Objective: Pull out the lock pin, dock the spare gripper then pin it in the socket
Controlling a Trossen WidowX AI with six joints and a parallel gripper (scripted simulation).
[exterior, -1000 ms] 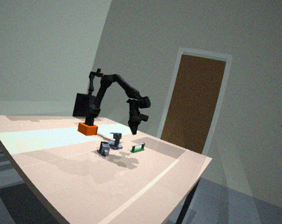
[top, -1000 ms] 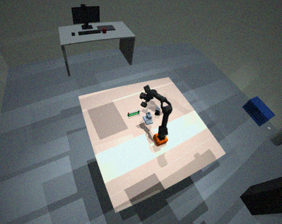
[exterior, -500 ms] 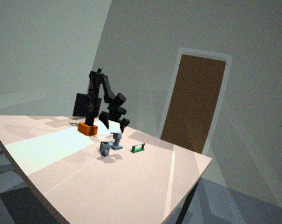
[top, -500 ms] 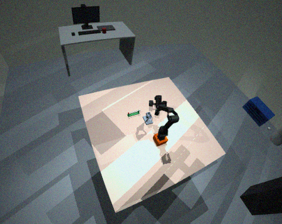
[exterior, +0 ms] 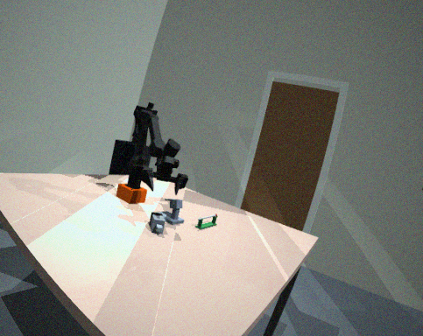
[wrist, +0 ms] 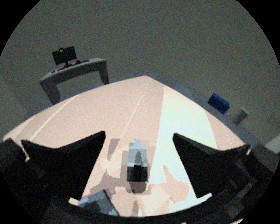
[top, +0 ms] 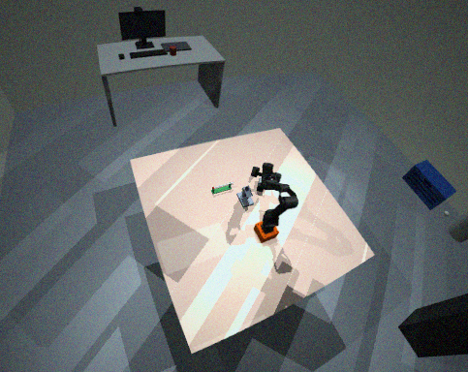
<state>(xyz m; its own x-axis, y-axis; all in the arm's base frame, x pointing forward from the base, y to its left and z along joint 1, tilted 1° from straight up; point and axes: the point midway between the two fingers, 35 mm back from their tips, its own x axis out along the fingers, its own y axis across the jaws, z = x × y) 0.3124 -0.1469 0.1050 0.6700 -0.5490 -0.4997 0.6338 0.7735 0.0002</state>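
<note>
The spare gripper is 130 mm below my gripper tip. From my gripper tip the other things lie so: mount (160 mm to the left, 110 mm below, 60 mm behind); then green cradle (280 mm to the left, 140 mm below, 60 mm ahead).
</note>
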